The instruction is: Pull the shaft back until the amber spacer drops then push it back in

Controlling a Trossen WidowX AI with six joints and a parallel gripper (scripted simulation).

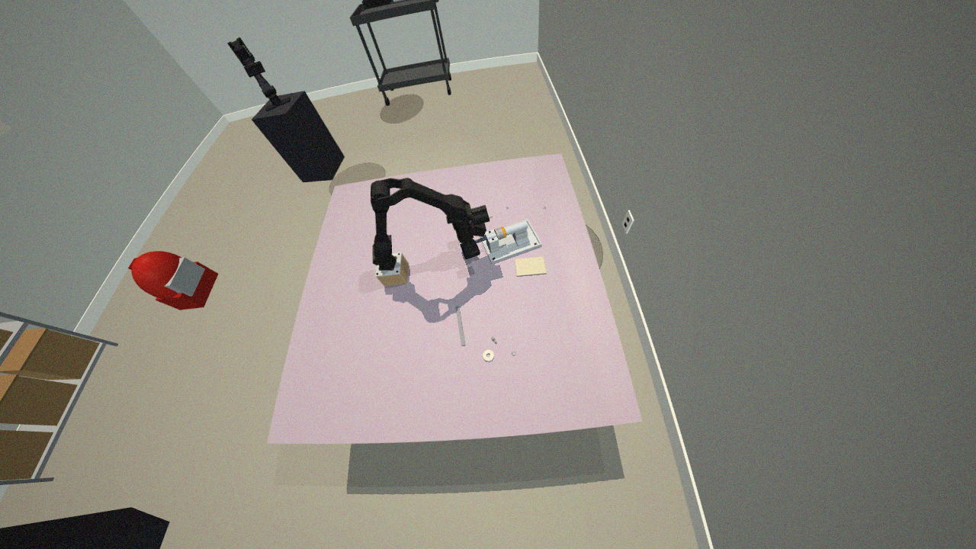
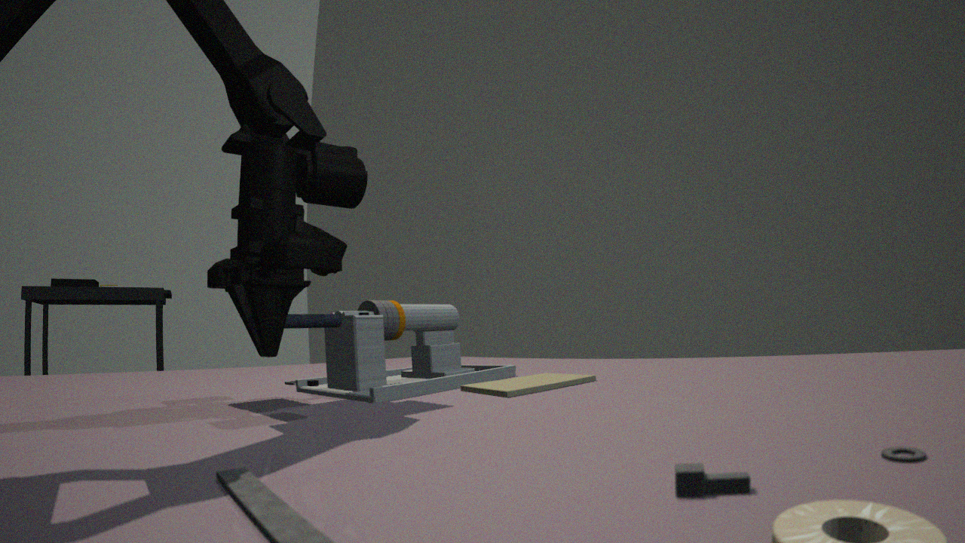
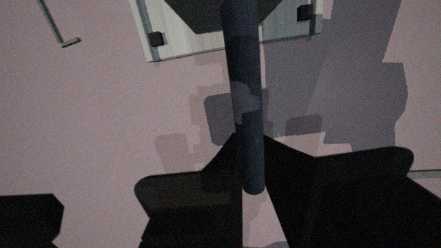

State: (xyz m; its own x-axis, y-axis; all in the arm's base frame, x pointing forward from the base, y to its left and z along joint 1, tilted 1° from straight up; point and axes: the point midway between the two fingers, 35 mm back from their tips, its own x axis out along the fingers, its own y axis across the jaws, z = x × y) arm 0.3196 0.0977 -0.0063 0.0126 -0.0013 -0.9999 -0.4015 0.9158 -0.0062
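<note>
My gripper tip is 70 mm short of the dark blue shaft, 30 mm to the right of it and 30 mm below it. Round my gripper tip: L-shaped key (190 mm to the left, 40 mm below, 40 mm ahead); amber spacer (140 mm ahead, 60 mm to the left, 30 mm above); tan flat plate (250 mm ahead, 50 mm to the right, 40 mm below).
</note>
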